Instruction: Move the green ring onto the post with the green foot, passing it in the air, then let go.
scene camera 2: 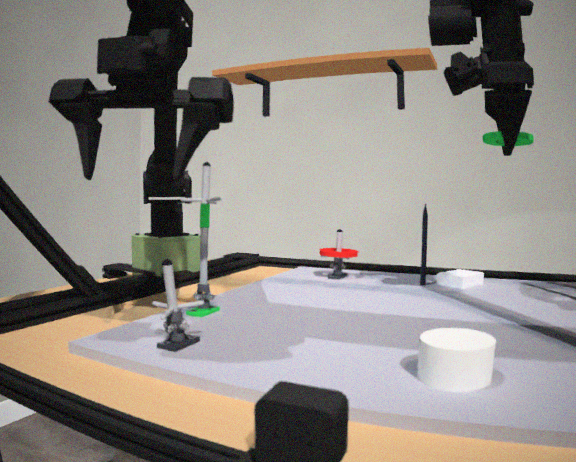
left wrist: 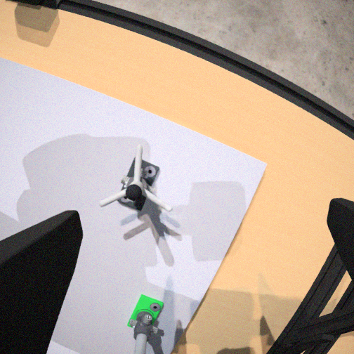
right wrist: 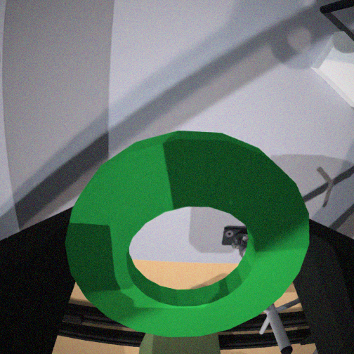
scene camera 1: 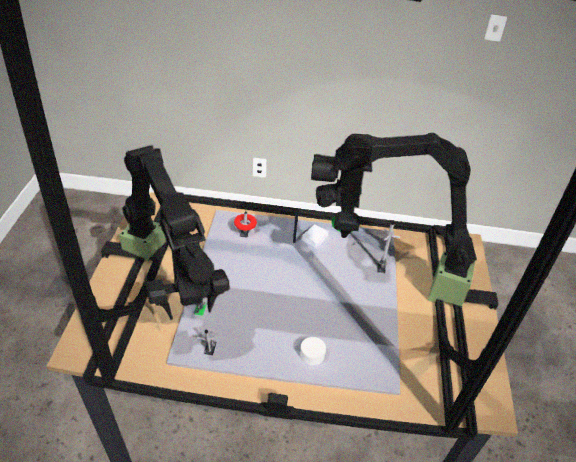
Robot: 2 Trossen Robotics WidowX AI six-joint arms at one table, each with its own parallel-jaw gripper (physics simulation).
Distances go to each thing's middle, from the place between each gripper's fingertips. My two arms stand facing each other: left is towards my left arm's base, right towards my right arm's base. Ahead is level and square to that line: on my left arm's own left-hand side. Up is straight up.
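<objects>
The green ring (right wrist: 181, 168) has my right hand 20 mm below it. Counting from that same right hand, I find the white block (scene camera 2: 459, 278) 180 mm ahead, 80 mm to the left and 200 mm below, whereas the short post (scene camera 2: 174, 313) is 310 mm behind, 310 mm to the left and 160 mm below.
My left hand is 2 cm short of the short post, 3 cm to the left of it and 11 cm above it. The green ring is 33 cm ahead of my left hand, 34 cm to the right of it and 7 cm above it, and the white block is 26 cm to the right of that hand, 51 cm ahead of it and 16 cm below it.
</objects>
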